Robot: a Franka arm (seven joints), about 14 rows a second.
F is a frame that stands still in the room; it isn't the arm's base.
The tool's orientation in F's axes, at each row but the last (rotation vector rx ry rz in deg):
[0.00, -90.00, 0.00]
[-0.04, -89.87, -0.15]
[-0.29, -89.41, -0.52]
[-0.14, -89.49, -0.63]
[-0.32, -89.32, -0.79]
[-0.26, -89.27, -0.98]
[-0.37, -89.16, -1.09]
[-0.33, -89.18, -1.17]
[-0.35, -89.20, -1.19]
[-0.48, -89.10, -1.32]
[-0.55, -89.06, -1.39]
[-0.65, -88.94, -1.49]
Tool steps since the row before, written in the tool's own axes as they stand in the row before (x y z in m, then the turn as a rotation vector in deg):
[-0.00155, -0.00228, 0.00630, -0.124, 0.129, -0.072]
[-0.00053, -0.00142, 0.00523, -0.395, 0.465, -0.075]
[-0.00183, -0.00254, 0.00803, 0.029, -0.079, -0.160]
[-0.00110, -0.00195, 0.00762, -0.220, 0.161, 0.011]
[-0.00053, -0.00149, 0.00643, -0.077, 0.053, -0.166]
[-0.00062, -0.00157, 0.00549, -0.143, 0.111, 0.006]
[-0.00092, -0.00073, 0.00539, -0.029, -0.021, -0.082]
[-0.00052, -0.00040, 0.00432, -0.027, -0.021, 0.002]
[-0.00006, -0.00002, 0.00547, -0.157, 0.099, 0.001]
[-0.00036, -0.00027, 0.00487, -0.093, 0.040, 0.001]
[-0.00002, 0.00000, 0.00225, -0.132, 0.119, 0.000]
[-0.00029, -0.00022, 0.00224, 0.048, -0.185, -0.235]
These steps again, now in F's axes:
[-0.00630, -0.00228, -0.00155, 0.072, 0.129, -0.124]
[-0.00523, -0.00141, -0.00052, 0.075, 0.465, -0.395]
[-0.00807, -0.00246, -0.00175, 0.160, -0.081, 0.027]
[-0.00765, -0.00188, -0.00104, -0.012, 0.162, -0.219]
[-0.00645, -0.00141, -0.00046, 0.166, 0.051, -0.079]
[-0.00552, -0.00149, -0.00056, -0.006, 0.112, -0.142]
[-0.00541, -0.00064, -0.00085, 0.081, -0.022, -0.030]
[-0.00433, -0.00032, -0.00046, -0.003, -0.021, -0.027]
[-0.00547, 0.00007, 0.00002, -0.001, 0.100, -0.156]
[-0.00488, -0.00017, -0.00029, -0.002, 0.041, -0.093]
[-0.00225, 0.00005, 0.00002, 0.000, 0.120, -0.131]
[-0.00225, -0.00016, -0.00025, 0.231, -0.191, 0.042]

